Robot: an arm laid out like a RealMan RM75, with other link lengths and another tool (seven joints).
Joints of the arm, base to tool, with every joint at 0 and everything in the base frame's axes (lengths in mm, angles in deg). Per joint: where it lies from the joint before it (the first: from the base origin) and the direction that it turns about. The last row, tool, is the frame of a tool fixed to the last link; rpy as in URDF.
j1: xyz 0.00 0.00 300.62 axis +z
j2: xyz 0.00 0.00 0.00 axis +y
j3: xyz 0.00 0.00 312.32 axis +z
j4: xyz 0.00 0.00 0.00 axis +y
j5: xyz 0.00 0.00 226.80 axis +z
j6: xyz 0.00 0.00 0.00 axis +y
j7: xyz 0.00 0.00 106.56 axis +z
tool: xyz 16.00 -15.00 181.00 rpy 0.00 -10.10 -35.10
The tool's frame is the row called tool.
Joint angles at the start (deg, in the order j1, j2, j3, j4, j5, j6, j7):
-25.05, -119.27, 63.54, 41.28, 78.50, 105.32, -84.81
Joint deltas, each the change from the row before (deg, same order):
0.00, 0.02, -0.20, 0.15, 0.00, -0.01, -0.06
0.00, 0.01, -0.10, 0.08, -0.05, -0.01, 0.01
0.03, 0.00, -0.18, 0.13, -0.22, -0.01, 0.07
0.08, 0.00, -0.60, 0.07, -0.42, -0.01, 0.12
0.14, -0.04, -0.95, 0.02, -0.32, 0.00, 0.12
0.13, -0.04, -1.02, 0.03, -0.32, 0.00, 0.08
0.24, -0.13, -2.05, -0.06, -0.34, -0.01, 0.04
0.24, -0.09, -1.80, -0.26, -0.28, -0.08, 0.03
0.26, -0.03, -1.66, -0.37, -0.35, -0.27, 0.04
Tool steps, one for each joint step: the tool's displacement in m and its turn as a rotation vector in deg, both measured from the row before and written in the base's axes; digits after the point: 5 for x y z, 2 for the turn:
0.00008, 0.00086, 0.00116, 0.21, -0.02, 0.02
0.00017, 0.00053, 0.00079, 0.17, -0.05, -0.01
0.00051, 0.00102, 0.00186, 0.38, -0.22, 0.01
0.00014, 0.00274, 0.00430, 0.82, -0.56, 0.30
-0.00076, 0.00349, 0.00514, 1.00, -0.65, 0.55
-0.00086, 0.00367, 0.00551, 1.03, -0.67, 0.59
-0.00265, 0.00661, 0.00951, 1.74, -1.16, 1.30
-0.00364, 0.00581, 0.00805, 1.44, -1.02, 1.38
-0.00466, 0.00616, 0.00777, 1.42, -0.94, 1.57

